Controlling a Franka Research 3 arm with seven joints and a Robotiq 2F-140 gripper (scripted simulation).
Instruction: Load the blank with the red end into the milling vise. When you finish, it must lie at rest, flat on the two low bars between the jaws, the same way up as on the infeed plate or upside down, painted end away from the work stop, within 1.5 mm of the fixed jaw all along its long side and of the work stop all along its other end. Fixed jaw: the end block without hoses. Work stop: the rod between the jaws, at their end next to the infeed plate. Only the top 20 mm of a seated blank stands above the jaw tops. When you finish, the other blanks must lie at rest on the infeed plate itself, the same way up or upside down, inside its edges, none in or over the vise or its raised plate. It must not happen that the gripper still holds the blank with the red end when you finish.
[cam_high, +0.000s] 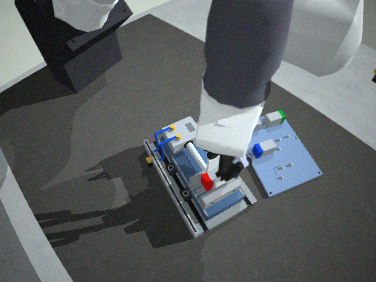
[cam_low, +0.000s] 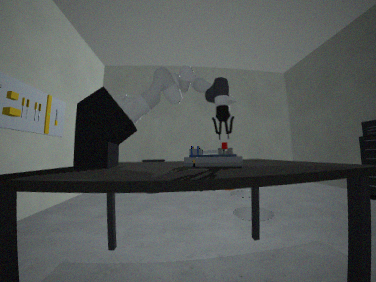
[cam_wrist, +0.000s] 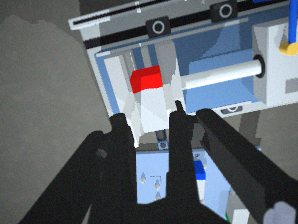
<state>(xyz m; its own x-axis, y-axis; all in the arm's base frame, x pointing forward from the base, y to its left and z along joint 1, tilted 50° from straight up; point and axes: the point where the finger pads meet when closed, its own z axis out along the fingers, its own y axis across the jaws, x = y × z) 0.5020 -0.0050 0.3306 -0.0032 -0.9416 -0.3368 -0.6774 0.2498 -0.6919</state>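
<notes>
The red-ended blank lies 40 mm below my hand. The rest, counted from my hand: screw rod 80 mm behind, 70 mm below; then blue-ended blank 30 mm behind, 200 mm to the left, 120 mm below; then work stop rod 50 mm to the left, 50 mm below.
</notes>
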